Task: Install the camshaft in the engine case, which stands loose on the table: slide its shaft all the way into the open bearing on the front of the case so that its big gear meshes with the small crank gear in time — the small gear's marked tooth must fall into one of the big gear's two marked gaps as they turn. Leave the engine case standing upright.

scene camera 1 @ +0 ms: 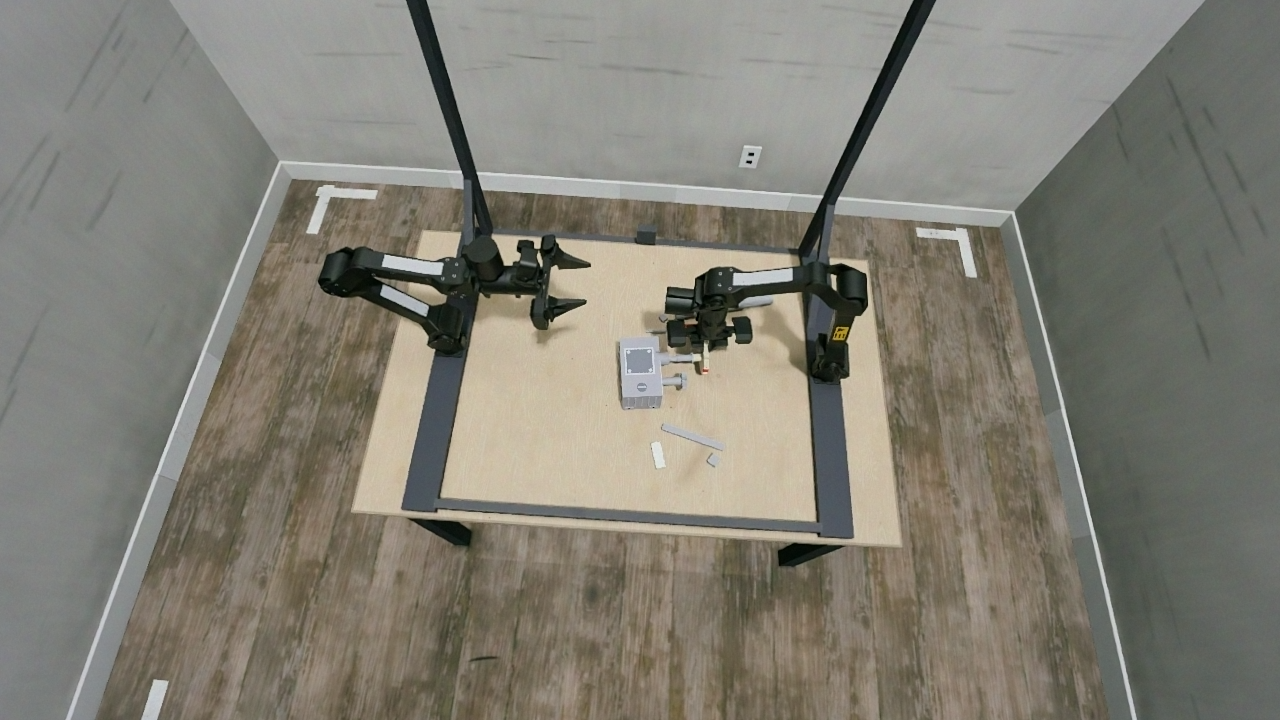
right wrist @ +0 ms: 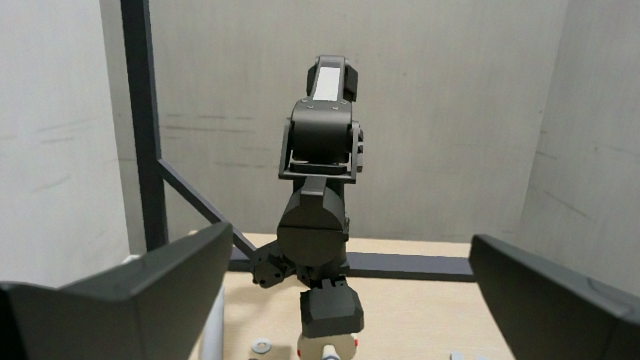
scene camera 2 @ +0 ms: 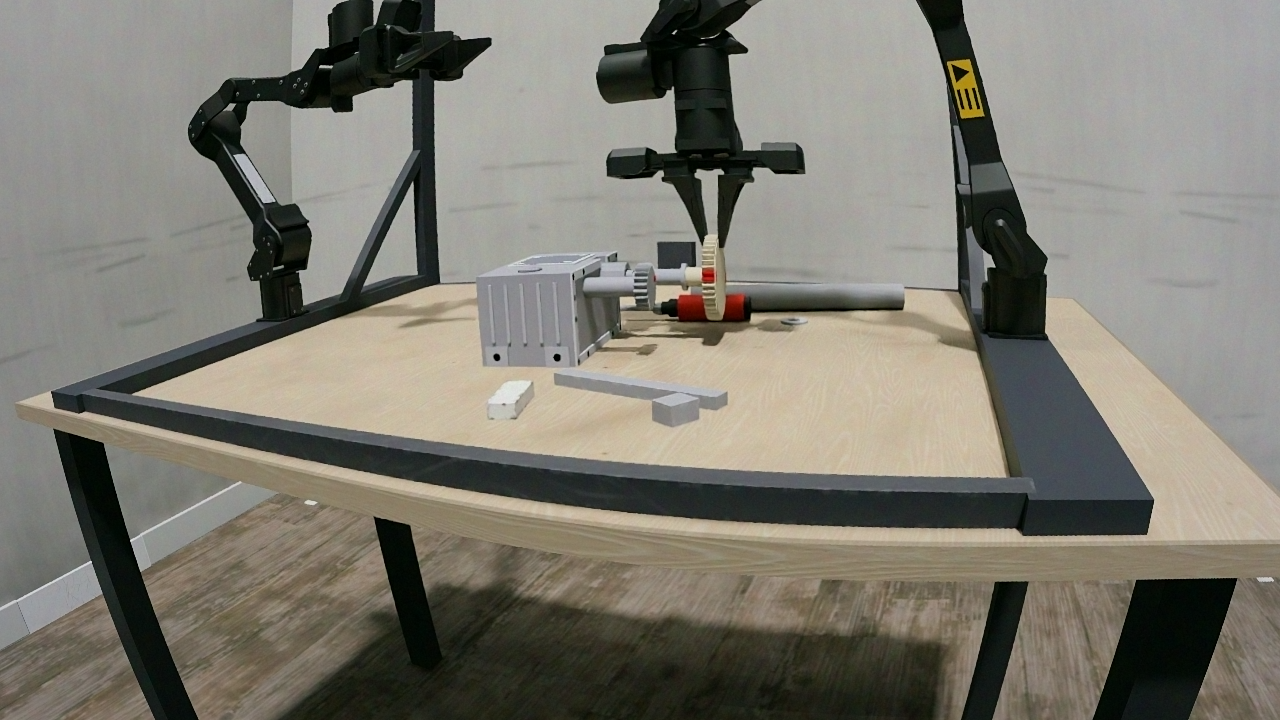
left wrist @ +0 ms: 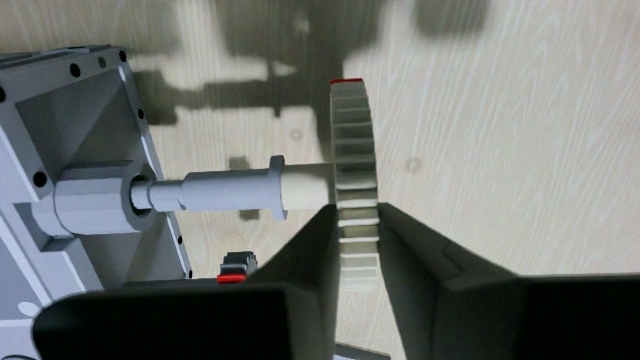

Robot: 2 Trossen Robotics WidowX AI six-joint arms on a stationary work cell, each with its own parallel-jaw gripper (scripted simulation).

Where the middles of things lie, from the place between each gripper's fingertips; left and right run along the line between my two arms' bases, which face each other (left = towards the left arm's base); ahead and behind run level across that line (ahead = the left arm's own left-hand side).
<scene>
My left gripper is now 7 cm short of the crank gear (scene camera 2: pixel 644 278), 4 cm to the left of it and 6 cm above it. From my left hand the other things lie so: white block (scene camera 2: pixel 512 397) 24 cm ahead, 9 cm to the right, 12 cm below; grey bar (scene camera 2: pixel 711 399) 19 cm ahead, 1 cm to the right, 12 cm below.
I see the crank gear 280 mm below my right hand (scene camera 2: pixel 472 38), 250 mm to the left of it and 70 mm ahead of it. Also, from my right hand: white block 340 mm below, 240 mm ahead, 200 mm to the left; then grey bar 340 mm below, 280 mm to the left, 190 mm ahead.
</scene>
